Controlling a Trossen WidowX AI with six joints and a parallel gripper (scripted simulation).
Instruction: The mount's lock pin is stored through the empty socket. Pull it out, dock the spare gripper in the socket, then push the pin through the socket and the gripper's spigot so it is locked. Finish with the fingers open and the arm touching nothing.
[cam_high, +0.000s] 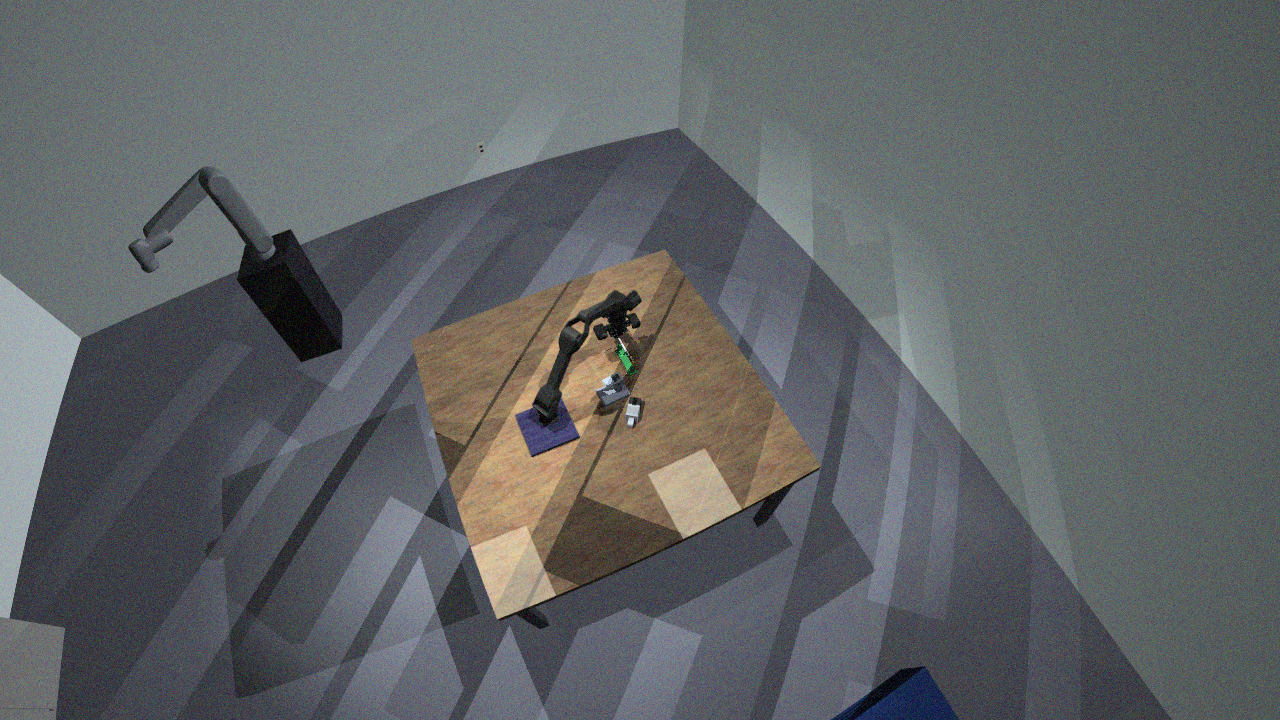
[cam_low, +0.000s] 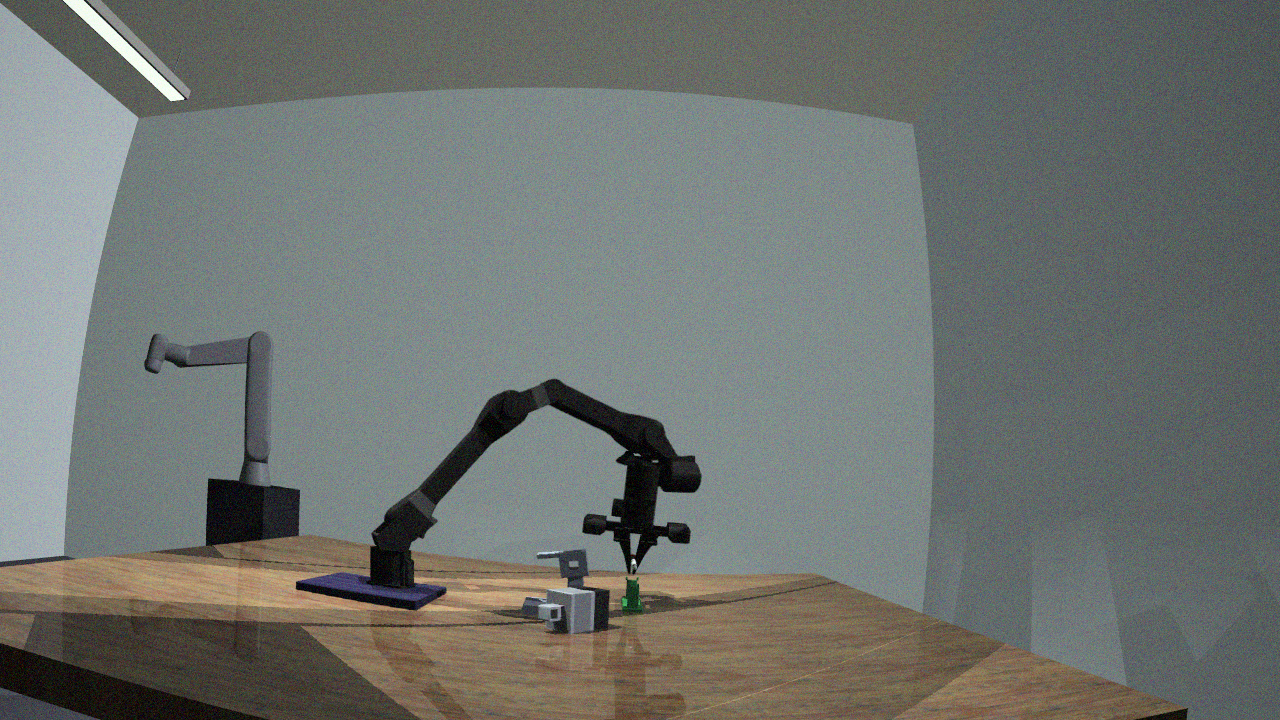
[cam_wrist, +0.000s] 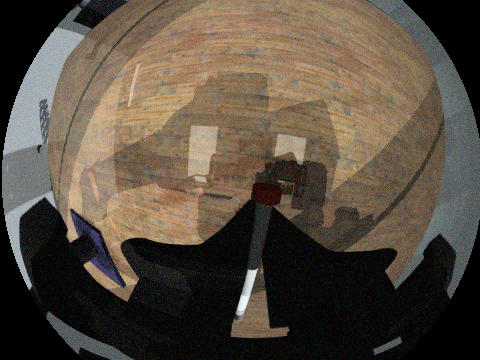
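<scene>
Right now the green pin cradle is 1 cm ahead of my gripper tip, 10 cm to the right of it and 2 cm below it. The rest, counted from my gripper tip: grey mount 8 cm behind, 23 cm to the right, 1 cm above; then spare gripper 6 cm behind, 36 cm to the right, 2 cm below.
</scene>
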